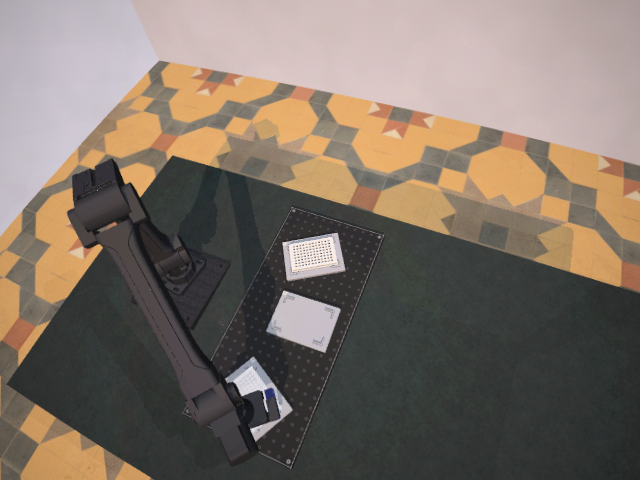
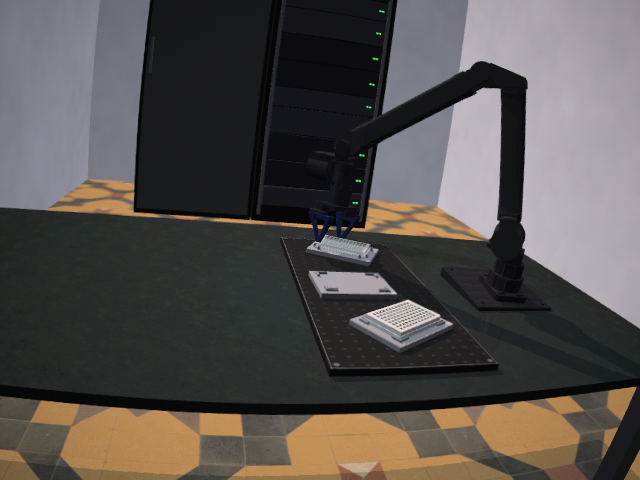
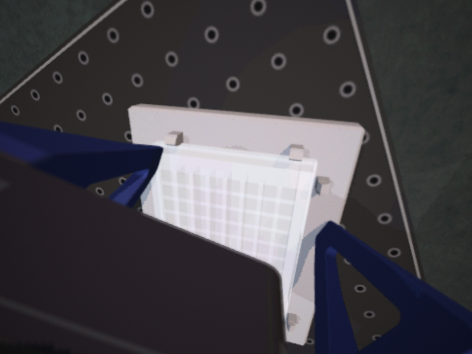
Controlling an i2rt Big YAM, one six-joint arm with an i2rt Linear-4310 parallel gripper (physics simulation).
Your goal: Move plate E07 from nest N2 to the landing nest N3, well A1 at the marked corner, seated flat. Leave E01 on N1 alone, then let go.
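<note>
A clear plate (image 1: 248,380) (image 2: 351,246) (image 3: 225,200), apparently E07, lies between the corner posts of a pale nest (image 1: 266,429) (image 2: 338,257) (image 3: 250,127). It looks level; full seating cannot be judged. A white plate with dark wells (image 1: 312,254) (image 2: 405,316), apparently E01, sits on another nest (image 1: 339,259) (image 2: 400,344). The middle nest (image 1: 305,321) (image 2: 354,285) is empty. Labels and the clear plate's A1 corner are not readable. My gripper (image 2: 328,238) (image 3: 244,195) is open and empty, its blue fingertips just above the clear plate's level, on opposite sides of it.
The nests stand in a row on a black perforated board (image 1: 361,253) (image 2: 325,335) (image 3: 225,55) on the dark table (image 1: 465,361) (image 2: 155,310). My arm's base plate (image 1: 211,279) (image 2: 465,289) stands beside it. A dark cabinet (image 2: 201,103) stands behind the table.
</note>
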